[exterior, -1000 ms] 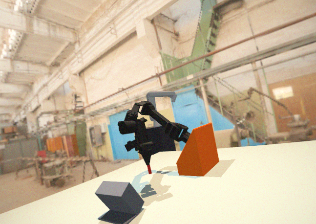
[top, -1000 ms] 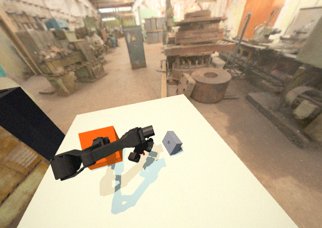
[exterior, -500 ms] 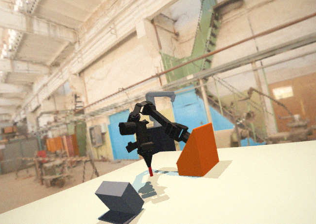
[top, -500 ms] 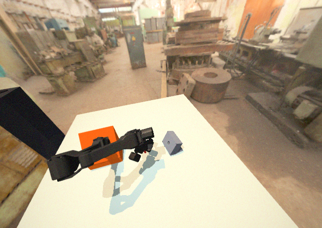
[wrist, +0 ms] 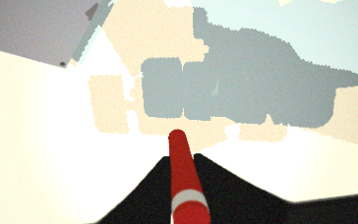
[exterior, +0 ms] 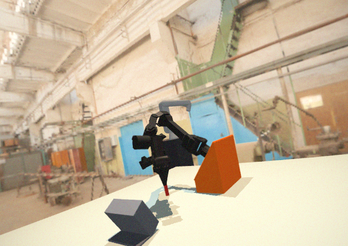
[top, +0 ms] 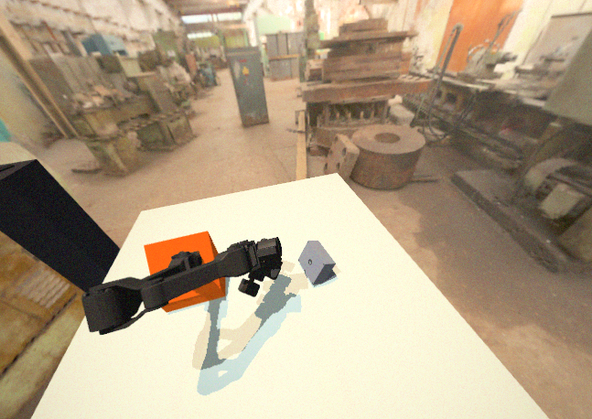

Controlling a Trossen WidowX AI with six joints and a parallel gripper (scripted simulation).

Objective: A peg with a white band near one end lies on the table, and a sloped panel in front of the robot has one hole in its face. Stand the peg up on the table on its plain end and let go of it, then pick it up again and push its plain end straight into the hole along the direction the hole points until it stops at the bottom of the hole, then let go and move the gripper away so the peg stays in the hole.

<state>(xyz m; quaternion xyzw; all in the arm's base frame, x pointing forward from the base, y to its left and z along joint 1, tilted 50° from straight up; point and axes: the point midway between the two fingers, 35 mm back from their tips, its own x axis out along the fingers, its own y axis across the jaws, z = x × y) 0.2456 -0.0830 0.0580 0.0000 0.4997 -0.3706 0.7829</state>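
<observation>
Right now my gripper tip is 19 cm short of the sloped panel, 2 cm to the right of it and 4 cm above it. The rest, counted from my gripper tip: red peg: 1 cm behind, 2 cm above.
</observation>
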